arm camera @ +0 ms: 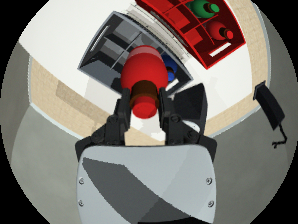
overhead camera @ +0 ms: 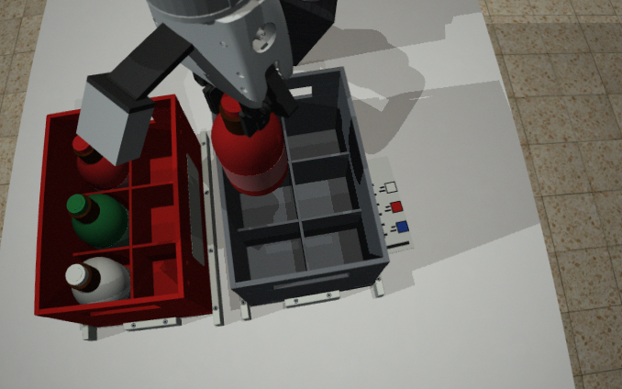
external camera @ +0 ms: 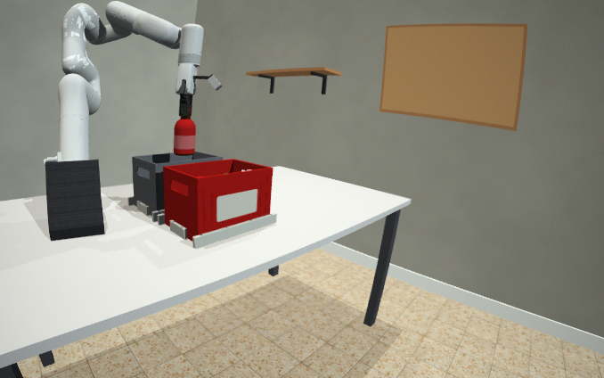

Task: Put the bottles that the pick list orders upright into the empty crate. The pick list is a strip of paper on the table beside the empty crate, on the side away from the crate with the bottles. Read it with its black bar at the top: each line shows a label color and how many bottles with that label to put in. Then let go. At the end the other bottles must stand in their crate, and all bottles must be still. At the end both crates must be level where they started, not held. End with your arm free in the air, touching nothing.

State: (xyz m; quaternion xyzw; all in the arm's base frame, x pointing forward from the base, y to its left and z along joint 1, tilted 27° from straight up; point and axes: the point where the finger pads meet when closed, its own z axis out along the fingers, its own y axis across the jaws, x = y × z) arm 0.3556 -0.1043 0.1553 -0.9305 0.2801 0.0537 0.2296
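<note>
The grey crate lies 1 cm behind my hand, 4 cm to the left of it and 25 cm below it. From my hand the other things lie so: red-label bottle: 4 cm behind, 25 cm to the right, 25 cm below; then blue bottle: 9 cm behind, 2 cm to the right, 25 cm below; then green bottle: 5 cm ahead, 23 cm to the right, 25 cm below.
</note>
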